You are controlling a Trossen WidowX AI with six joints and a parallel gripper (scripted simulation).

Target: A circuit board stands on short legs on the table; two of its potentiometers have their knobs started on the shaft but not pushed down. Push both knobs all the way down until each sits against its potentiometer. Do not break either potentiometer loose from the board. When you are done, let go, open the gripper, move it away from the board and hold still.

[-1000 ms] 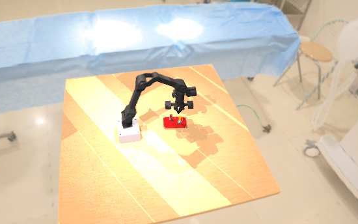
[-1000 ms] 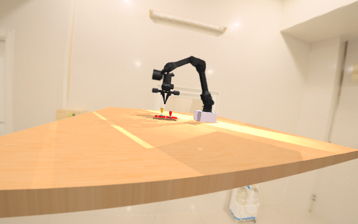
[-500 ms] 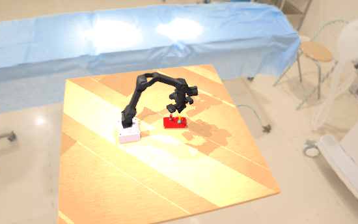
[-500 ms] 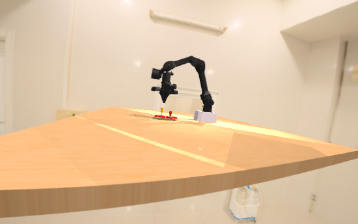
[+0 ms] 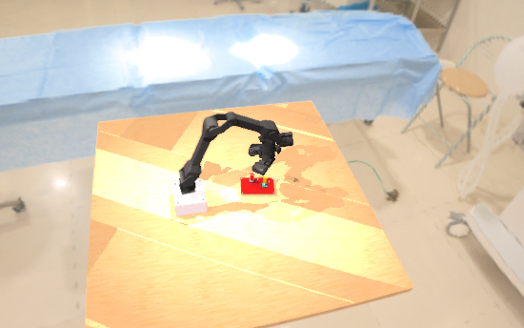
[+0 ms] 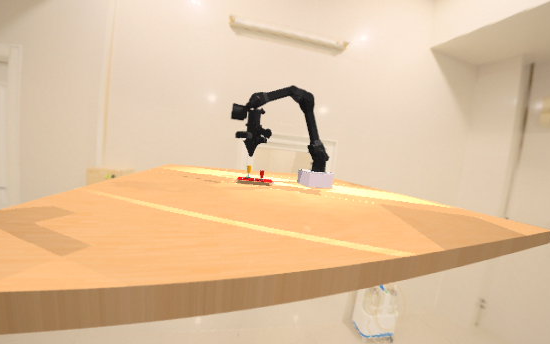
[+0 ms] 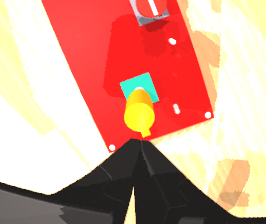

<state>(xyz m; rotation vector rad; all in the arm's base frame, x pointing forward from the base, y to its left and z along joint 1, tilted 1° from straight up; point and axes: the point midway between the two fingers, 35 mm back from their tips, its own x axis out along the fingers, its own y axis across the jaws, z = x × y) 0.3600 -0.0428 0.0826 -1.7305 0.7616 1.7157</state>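
My gripper tip is now 60 mm above the yellow knob. From my gripper tip the other things lie so: red knob: 70 mm below, 50 mm to the left, 50 mm behind.
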